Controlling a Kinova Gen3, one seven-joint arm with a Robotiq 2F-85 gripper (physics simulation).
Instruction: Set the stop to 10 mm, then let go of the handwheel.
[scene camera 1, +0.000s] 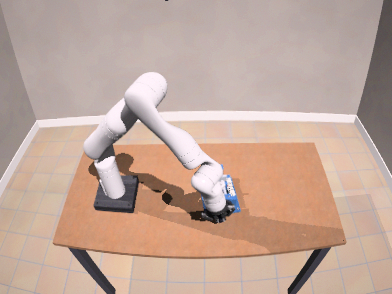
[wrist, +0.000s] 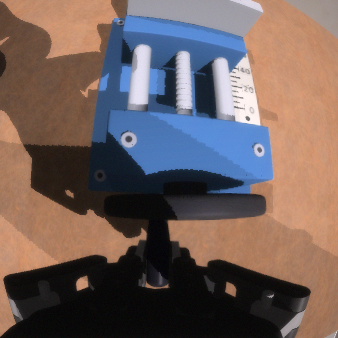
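Where they show: gripper, fingertip midpoint: (scene camera 1: 221, 220) (wrist: 158, 252); arm's base, link origin: (scene camera 1: 115, 190).
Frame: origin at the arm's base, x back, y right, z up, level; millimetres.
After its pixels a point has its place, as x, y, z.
The blue stop device (wrist: 190, 145) {-457, 41, 61} (scene camera 1: 233, 202) {-505, 60, 59} stands on the table. In the wrist view its sliding stop block (wrist: 182, 40) {-440, -31, 51} with a grey plate (wrist: 195, 15) {-442, -47, 63} is at the far end of two smooth rods and a threaded spindle (wrist: 183, 82) {-449, -6, 40}. The white scale (wrist: 246, 102) {-506, -28, 17} on the right shows 0, 20 and 40; the block's edge is near or beyond the 40, and no pointer can be made out. The black handwheel (wrist: 215, 207) {-467, 67, 80} is seen edge-on at the near side, its crank handle (wrist: 158, 232) {-461, 85, 14} pointing towards me. My gripper (wrist: 158, 252) {-470, 101, -12} (scene camera 1: 216, 219) {-470, 101, -12} is shut on this handle.
The wooden table (scene camera 1: 285, 190) {-758, -94, -39} (wrist: 300, 200) {-632, 22, -39} carries the device and the arm's black base (scene camera 1: 117, 202) {-25, 64, -2} at the left. The arm hangs over the device and hides part of it in the scene view. Dark shadows lie left of the device.
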